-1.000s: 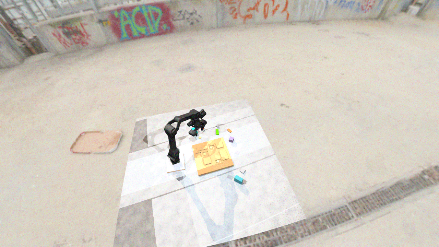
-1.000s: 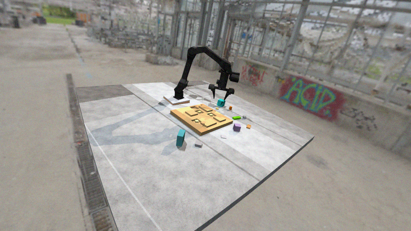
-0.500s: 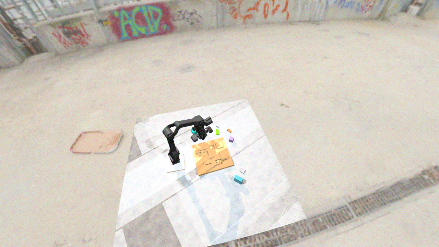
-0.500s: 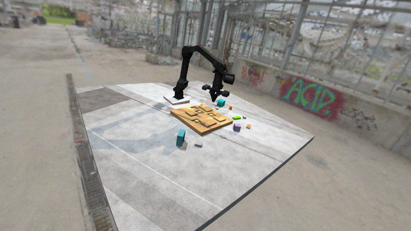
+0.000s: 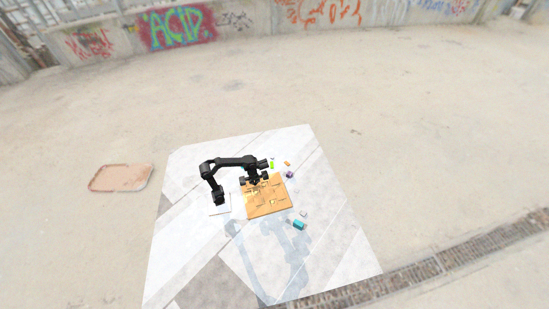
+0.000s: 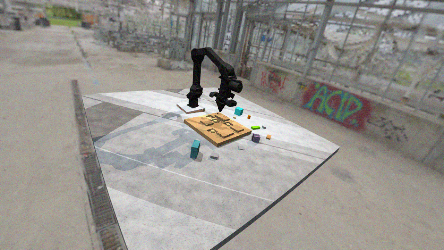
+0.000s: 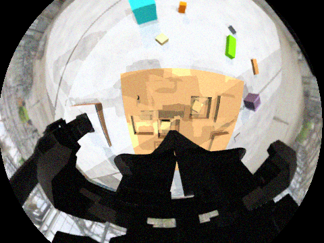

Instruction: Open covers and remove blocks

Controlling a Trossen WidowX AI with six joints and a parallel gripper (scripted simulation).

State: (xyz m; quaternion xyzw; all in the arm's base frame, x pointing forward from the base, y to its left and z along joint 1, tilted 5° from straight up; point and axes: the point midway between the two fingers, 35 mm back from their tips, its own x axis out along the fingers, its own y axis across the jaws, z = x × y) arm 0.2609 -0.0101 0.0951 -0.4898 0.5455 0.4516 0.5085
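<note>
Right now the tan puzzle board is 6 cm below my gripper tip, 5 cm ahead of it and 4 cm to the right of it. Also, from my gripper tip: green block: 18 cm ahead, 17 cm to the left, 8 cm below; cyan cube: 27 cm to the left, 6 cm below, 2 cm behind; purple cube: 27 cm ahead, 6 cm below, 3 cm to the left.
</note>
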